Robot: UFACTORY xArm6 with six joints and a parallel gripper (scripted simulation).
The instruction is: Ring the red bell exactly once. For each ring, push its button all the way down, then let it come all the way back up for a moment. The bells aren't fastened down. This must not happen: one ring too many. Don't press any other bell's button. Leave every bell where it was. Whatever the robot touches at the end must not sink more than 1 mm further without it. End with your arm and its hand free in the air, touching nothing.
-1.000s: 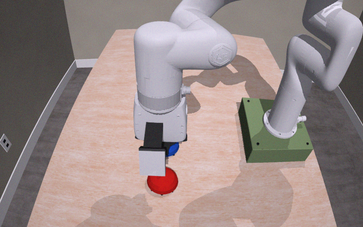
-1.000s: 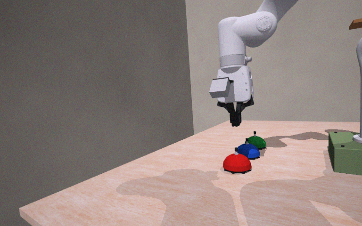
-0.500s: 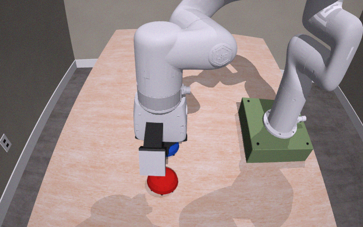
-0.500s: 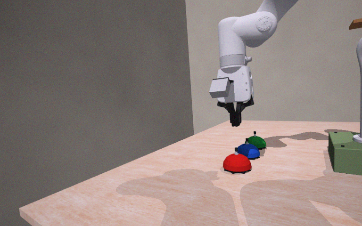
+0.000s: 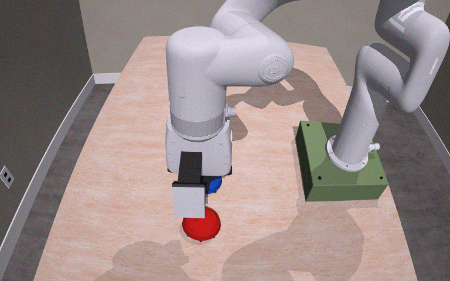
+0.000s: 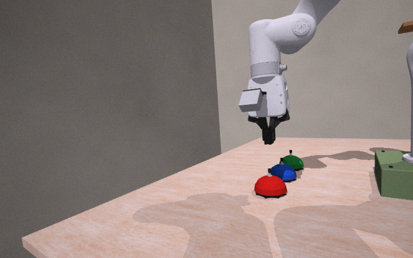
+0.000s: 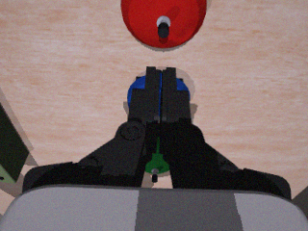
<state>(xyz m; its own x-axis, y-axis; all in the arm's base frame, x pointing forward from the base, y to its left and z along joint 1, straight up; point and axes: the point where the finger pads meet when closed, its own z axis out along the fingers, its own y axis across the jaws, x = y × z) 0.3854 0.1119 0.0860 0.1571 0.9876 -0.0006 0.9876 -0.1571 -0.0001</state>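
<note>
Now: the red bell 11 cm below my hand. Round my hand: blue bell 12 cm to the right, 11 cm below, 2 cm behind; then green bell 25 cm to the right, 11 cm below, 4 cm behind.
</note>
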